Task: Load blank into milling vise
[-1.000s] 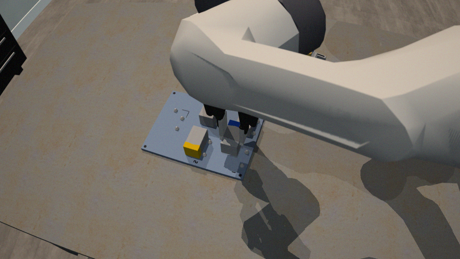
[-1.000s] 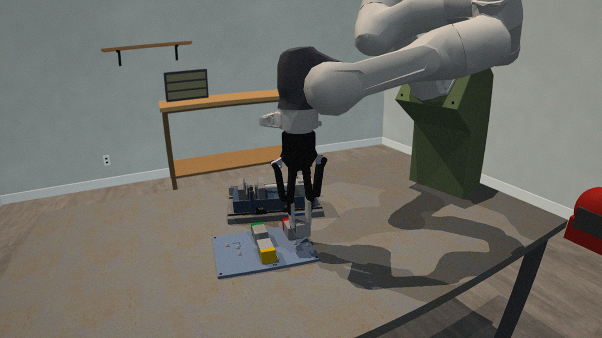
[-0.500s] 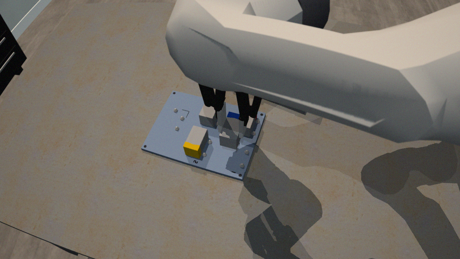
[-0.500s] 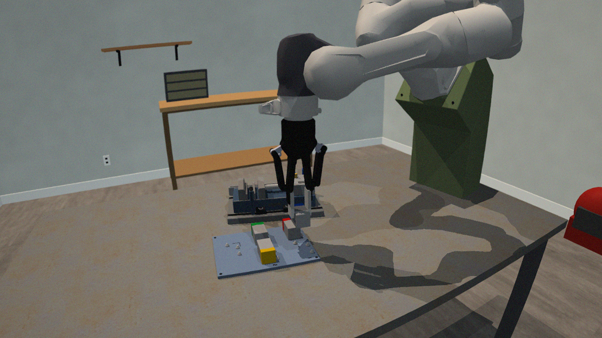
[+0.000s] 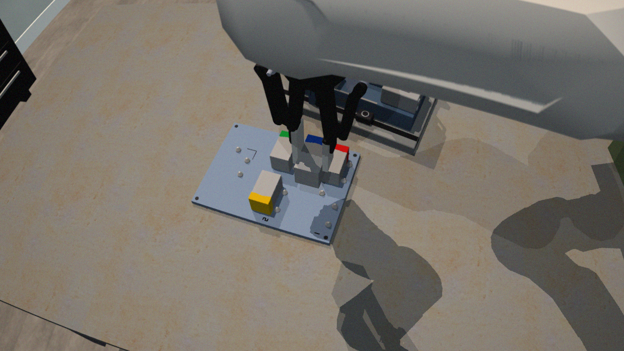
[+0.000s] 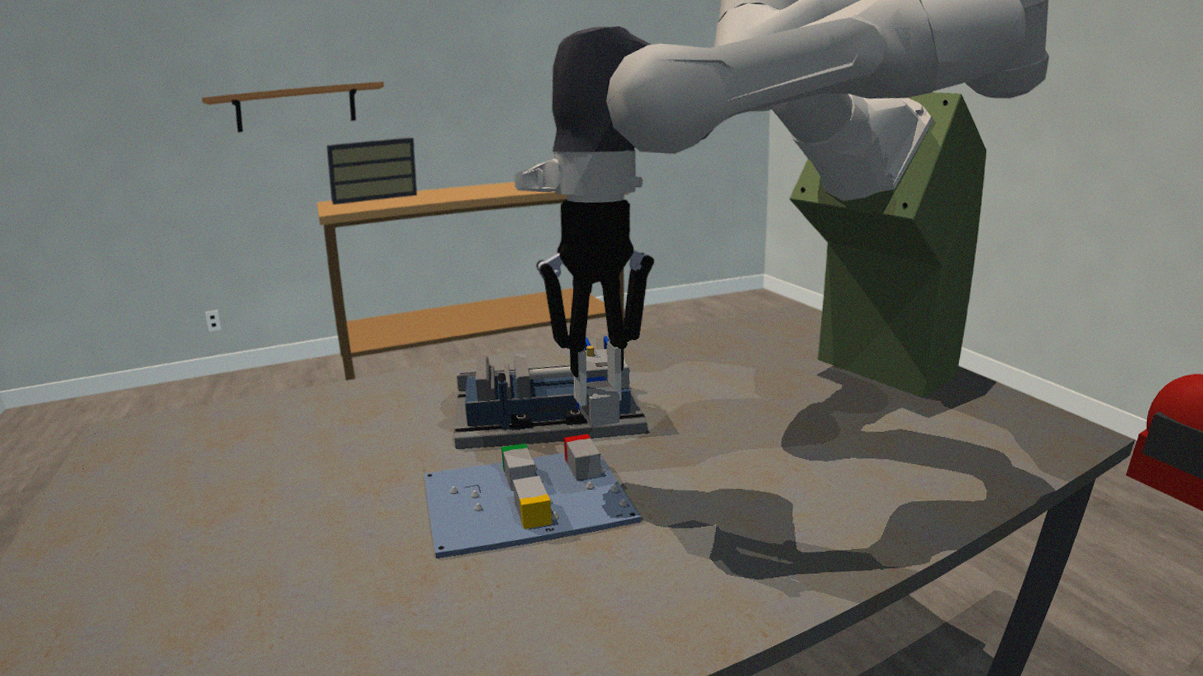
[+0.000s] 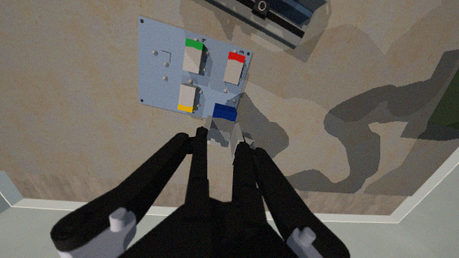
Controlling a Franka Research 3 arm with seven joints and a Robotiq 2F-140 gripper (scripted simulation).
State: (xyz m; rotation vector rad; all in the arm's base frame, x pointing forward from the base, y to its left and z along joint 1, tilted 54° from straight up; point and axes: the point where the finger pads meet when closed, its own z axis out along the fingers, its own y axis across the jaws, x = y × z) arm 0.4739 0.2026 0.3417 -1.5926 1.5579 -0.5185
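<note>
The work stop lies 23 cm to the right of my hand, 13 cm ahead of it and 10 cm below it. From my hand the other things lie so: blue-ended blank: 4 cm below; then red-ended blank: 16 cm below, 9 cm to the right, 2 cm ahead; then yellow-ended blank: 16 cm below, 9 cm ahead, 2 cm to the left.
</note>
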